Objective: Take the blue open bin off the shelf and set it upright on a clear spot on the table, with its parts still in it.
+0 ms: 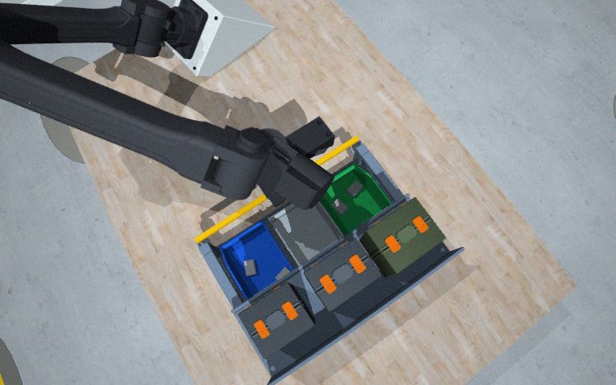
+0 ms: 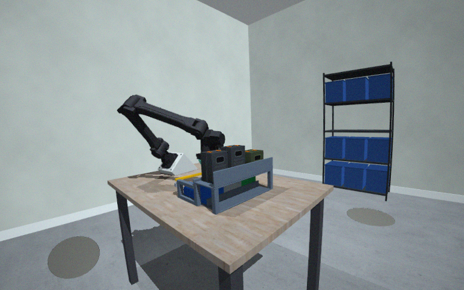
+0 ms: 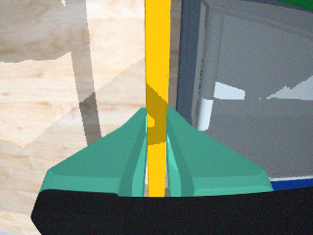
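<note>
My gripper is now 110 mm short of the grey bin, 20 mm to the left of it and 40 mm above it. From my hand the other things lie so: blue open bin: 90 mm ahead, 130 mm to the right, 40 mm below; green bin: 130 mm ahead, 90 mm to the left, 40 mm below; yellow rod: 10 mm below.
</note>
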